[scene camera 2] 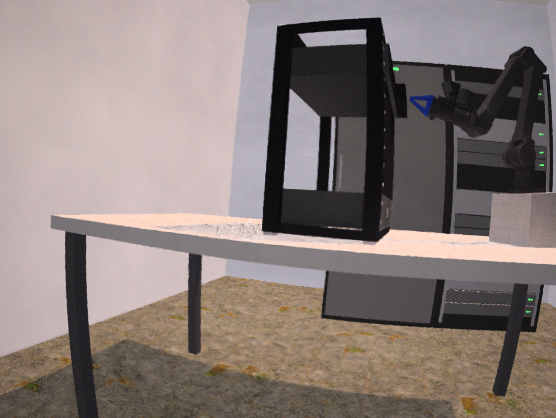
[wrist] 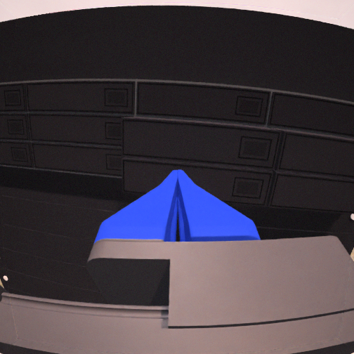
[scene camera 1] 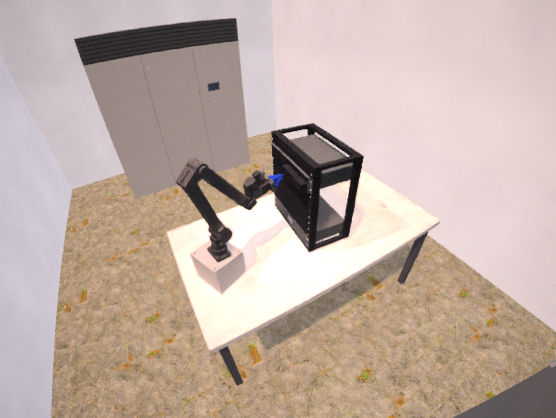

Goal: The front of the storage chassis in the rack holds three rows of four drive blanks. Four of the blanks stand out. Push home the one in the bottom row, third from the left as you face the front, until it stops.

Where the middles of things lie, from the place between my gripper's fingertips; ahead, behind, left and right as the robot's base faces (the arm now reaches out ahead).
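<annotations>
The black rack (scene camera 2: 357,80) is there in the scene, and my gripper is 190 mm short of it. My gripper is also 160 mm above the rack and 10 mm to the left of it.
</annotations>
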